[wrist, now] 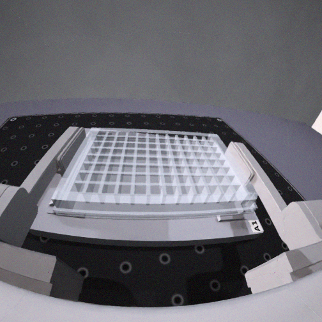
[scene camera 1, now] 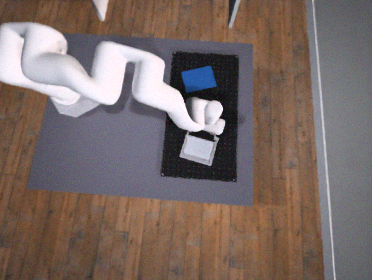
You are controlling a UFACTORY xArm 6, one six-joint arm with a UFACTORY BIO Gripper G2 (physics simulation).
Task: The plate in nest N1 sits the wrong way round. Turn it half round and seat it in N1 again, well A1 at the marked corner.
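The clear well plate (scene camera 1: 198,148) (wrist: 155,172) is between the fingers of my gripper (scene camera 1: 202,142) (wrist: 159,156), which is shut on its two short sides. The plate lies over the grey nest N1 (scene camera 1: 195,161) (wrist: 145,229), roughly in line with it, and reaches closer to the nest's right edge than its left in the wrist view. A small gap seems to show under its near edge; whether it touches the nest floor I cannot tell. The A1 mark (wrist: 256,226) is at the nest's near right corner in the wrist view. The plate's own well A1 cannot be made out.
The nest stands on a black perforated board (scene camera 1: 200,172) (wrist: 165,280) on a grey mat (scene camera 1: 100,150). A blue rectangle (scene camera 1: 199,78) lies at the board's other end, beyond the gripper's wrist. The arm reaches in from the left in the scene view.
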